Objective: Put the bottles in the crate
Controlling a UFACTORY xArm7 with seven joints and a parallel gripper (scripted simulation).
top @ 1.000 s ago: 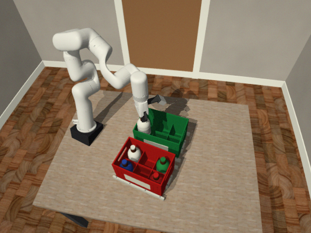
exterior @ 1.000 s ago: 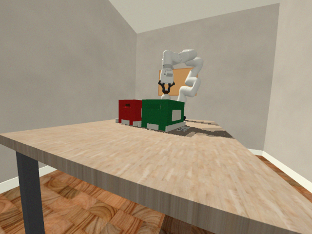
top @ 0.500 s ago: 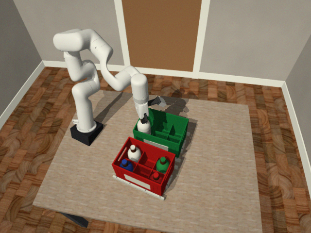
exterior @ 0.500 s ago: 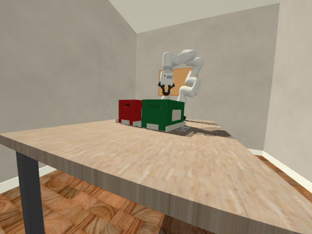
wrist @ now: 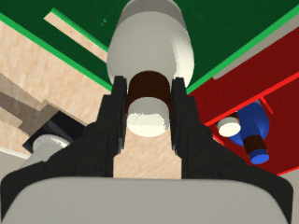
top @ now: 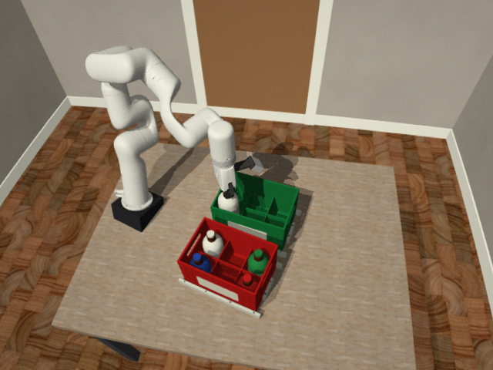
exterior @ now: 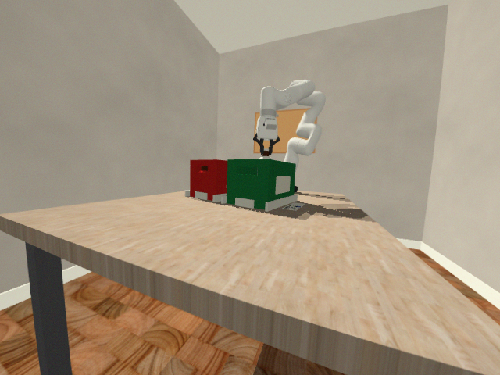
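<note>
The green crate is 100 mm ahead of my hand, 10 mm to the left of it and 150 mm below it. Round my hand: white-labelled bottle: 50 mm behind, 130 mm to the right, 150 mm below; then red crate: 20 mm ahead, 210 mm to the right, 150 mm below; then green-labelled bottle: 110 mm ahead, 200 mm to the right, 150 mm below.
</note>
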